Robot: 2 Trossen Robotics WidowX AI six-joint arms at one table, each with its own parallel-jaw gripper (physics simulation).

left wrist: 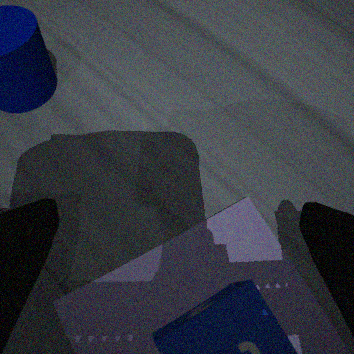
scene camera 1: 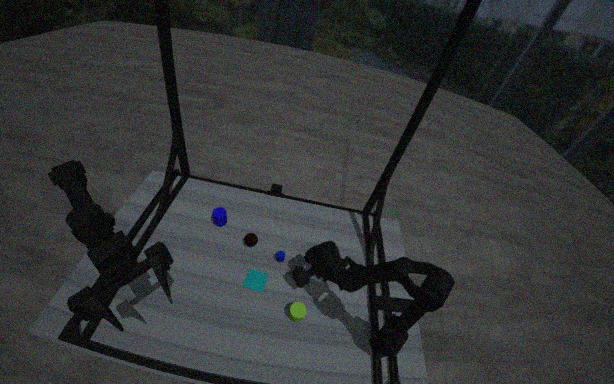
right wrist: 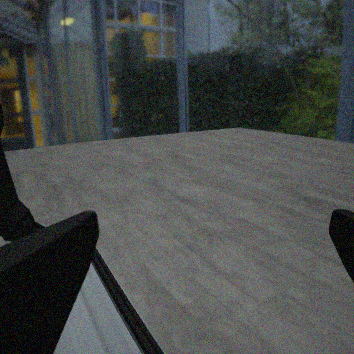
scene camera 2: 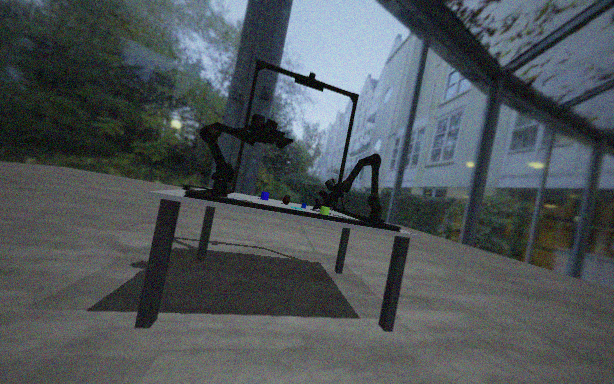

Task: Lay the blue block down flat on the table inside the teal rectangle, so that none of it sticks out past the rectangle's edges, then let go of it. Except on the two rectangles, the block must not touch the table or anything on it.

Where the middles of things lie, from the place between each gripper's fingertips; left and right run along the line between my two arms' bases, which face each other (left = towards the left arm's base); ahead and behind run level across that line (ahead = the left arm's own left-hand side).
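Taking the pale lilac rectangle (left wrist: 135,299) as my reference, I find my right gripper 31 cm to the right of it, 38 cm past it and 34 cm above it.
From that same pale lilac rectangle, my left hand is 20 mm short of it and 40 mm to the right of it, and 10 mm above it.
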